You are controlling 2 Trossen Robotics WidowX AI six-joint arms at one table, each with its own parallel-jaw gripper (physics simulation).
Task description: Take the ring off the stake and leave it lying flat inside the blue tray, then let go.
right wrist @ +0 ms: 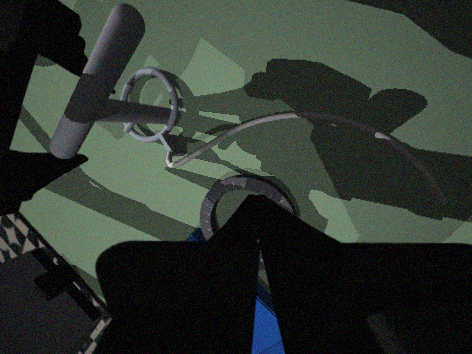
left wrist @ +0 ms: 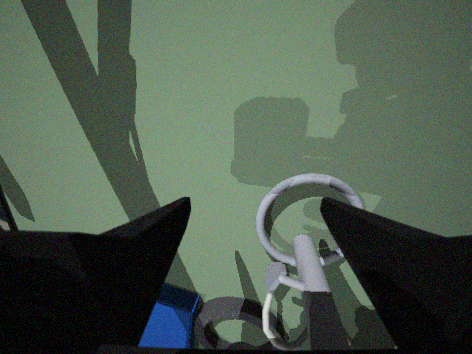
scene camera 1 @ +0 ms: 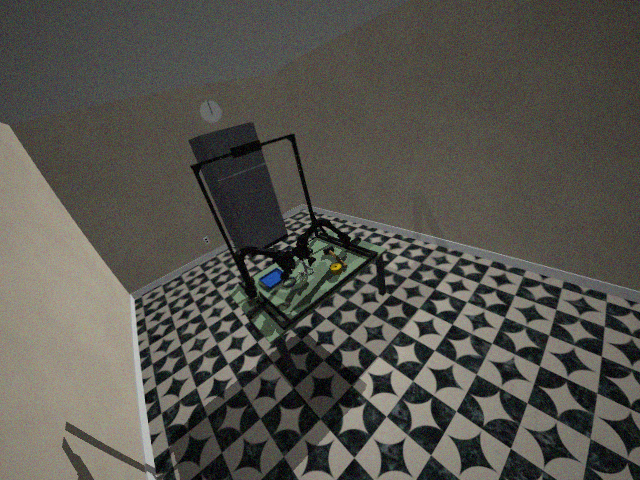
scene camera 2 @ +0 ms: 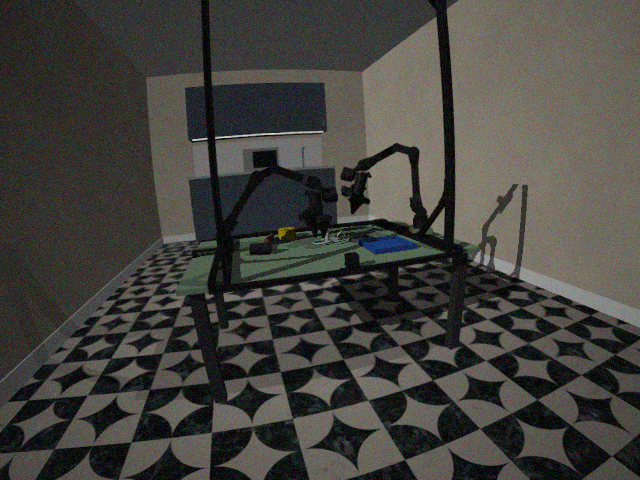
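A dark grey ring lies low beside the blue tray; its near part is hidden by the right fingers in the right wrist view. The pale grey stake rises near it, with a thinner hoop at its foot and a curved wire. Whether the ring touches the wire I cannot tell. My left gripper is open and empty, around the stake's area. My right gripper is shut and empty, well above the table.
A yellow object stands away from the tray, with a black object near it. A black block is at the table's near edge in scene camera 2. Dark frame posts rise at the table's sides.
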